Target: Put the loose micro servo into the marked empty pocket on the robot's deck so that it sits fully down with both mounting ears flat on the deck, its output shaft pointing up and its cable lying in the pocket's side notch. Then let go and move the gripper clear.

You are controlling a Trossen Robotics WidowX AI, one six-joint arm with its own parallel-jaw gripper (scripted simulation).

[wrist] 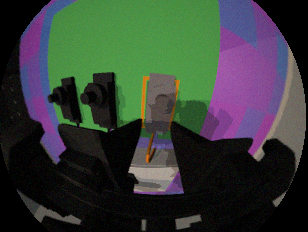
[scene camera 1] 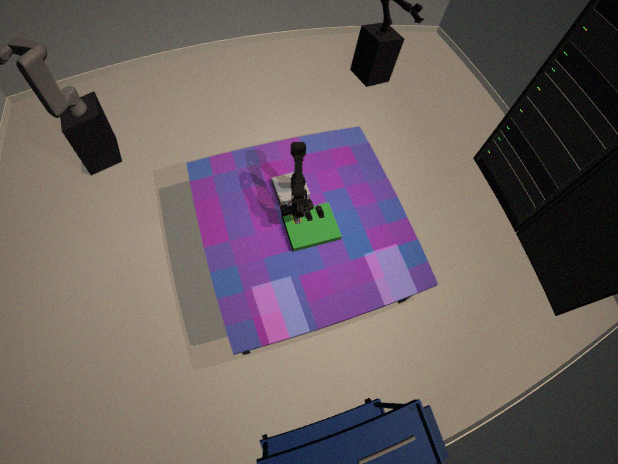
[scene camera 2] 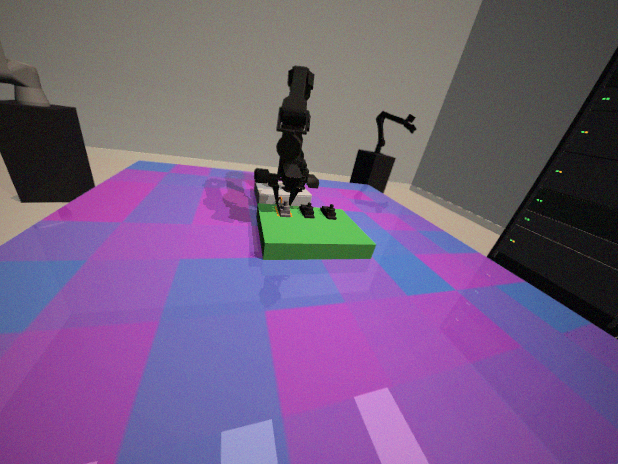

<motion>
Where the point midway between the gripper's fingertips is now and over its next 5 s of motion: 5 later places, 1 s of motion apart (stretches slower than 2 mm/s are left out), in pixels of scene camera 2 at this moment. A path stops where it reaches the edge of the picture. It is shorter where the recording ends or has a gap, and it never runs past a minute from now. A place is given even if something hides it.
My gripper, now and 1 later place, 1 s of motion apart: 283, 205; 295, 178
</motion>
